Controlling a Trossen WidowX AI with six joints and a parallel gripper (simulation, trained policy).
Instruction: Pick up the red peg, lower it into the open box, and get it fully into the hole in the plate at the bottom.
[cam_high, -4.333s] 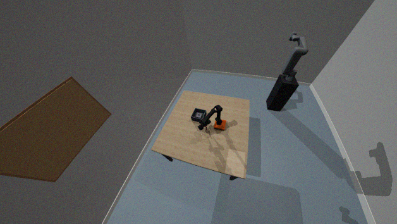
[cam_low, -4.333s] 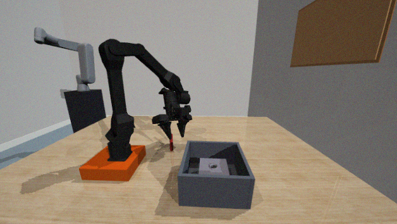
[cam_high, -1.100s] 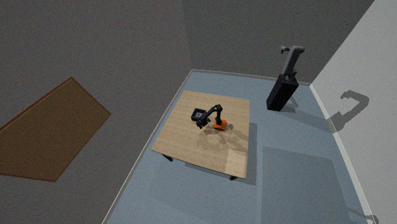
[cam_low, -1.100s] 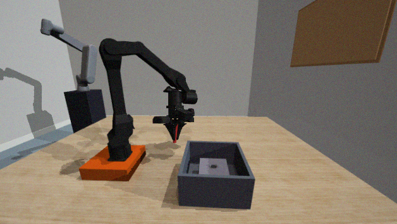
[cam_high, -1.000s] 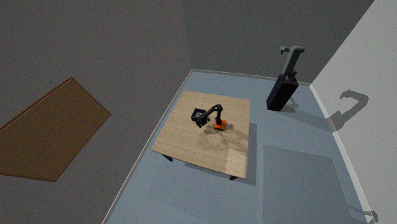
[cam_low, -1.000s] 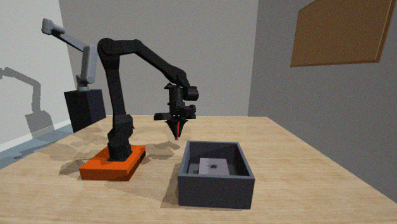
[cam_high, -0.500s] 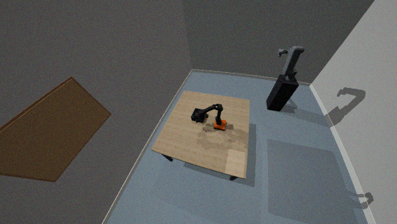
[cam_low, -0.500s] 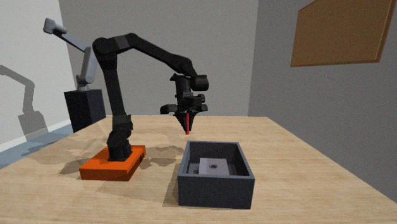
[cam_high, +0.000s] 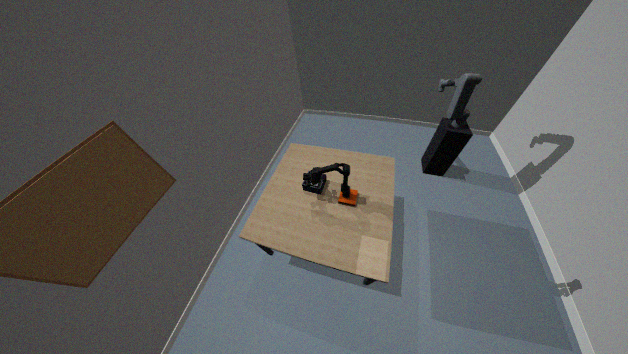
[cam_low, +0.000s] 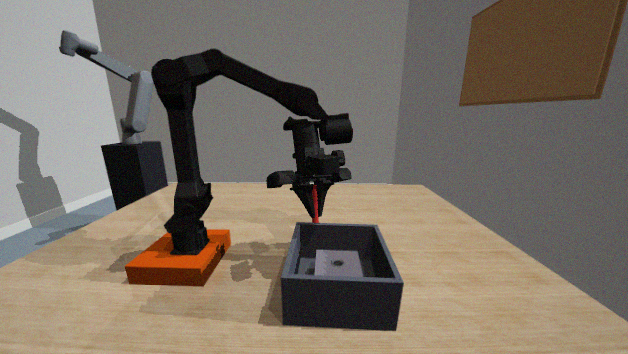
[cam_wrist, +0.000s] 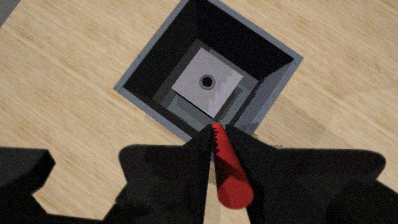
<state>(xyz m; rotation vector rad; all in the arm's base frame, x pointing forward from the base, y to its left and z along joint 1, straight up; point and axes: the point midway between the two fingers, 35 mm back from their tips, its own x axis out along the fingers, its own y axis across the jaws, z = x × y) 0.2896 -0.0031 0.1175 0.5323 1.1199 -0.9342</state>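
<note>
Now: gripper tip 30 mm below the red peg and 10 mm to the right of it. Also, from my gripper tip: grey plate (90 mm below, 60 mm to the right, 40 mm ahead); grey box (100 mm below, 60 mm to the right, 40 mm ahead).
</note>
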